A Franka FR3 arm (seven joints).
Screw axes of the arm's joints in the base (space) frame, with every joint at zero. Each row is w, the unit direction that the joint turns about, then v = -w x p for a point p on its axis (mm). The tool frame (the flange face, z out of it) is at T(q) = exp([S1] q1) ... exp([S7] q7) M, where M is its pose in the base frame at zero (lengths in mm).
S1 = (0, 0, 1, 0, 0, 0)
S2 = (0, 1, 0, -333, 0, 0)
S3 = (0, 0, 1, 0, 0, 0)
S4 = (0, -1, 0, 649, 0, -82.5)
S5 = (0, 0, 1, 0, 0, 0)
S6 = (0, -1, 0, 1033, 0, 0)
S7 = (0, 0, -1, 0, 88, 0)
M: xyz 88 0 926 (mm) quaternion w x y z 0 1 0 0
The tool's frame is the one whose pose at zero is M.
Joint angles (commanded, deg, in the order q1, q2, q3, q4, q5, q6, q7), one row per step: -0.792 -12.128 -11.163 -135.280 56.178 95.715 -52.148; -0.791 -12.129 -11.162 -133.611 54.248 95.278 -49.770; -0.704 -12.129 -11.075 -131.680 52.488 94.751 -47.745; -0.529 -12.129 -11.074 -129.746 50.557 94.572 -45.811; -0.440 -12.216 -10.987 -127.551 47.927 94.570 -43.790; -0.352 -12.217 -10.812 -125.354 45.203 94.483 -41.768
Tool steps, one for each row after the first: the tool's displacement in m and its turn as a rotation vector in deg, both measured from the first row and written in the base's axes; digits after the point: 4 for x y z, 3 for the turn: 0.0041 -0.0026 0.0100 -1.822 0.909 0.103; 0.0091 -0.0038 0.0222 -3.566 1.257 0.404; 0.0141 -0.0058 0.0343 -5.652 1.367 0.474; 0.0193 -0.0090 0.0485 -8.544 1.184 0.513; 0.0241 -0.0116 0.0622 -11.538 1.089 0.564
